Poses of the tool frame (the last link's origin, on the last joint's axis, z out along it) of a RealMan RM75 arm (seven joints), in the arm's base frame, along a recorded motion.
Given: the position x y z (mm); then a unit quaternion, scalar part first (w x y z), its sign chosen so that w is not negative.
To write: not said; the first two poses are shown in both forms.
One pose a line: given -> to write
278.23 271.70 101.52 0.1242 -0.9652 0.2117 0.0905 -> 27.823 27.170 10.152 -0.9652 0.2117 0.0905 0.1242
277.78 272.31 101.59 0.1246 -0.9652 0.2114 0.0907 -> 27.778 27.231 10.159 -0.9652 0.2114 0.0907 0.1246
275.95 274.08 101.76 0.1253 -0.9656 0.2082 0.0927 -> 27.595 27.408 10.176 -0.9656 0.2082 0.0927 0.1253
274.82 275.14 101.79 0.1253 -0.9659 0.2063 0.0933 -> 27.482 27.514 10.179 -0.9659 0.2063 0.0933 0.1253
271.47 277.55 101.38 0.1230 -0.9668 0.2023 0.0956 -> 27.147 27.755 10.138 -0.9668 0.2023 0.0956 0.1230
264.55 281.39 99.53 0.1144 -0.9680 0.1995 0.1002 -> 26.455 28.139 9.953 -0.9680 0.1995 0.1002 0.1144
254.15 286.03 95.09 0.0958 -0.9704 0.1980 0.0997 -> 25.415 28.603 9.509 -0.9704 0.1980 0.0997 0.0958
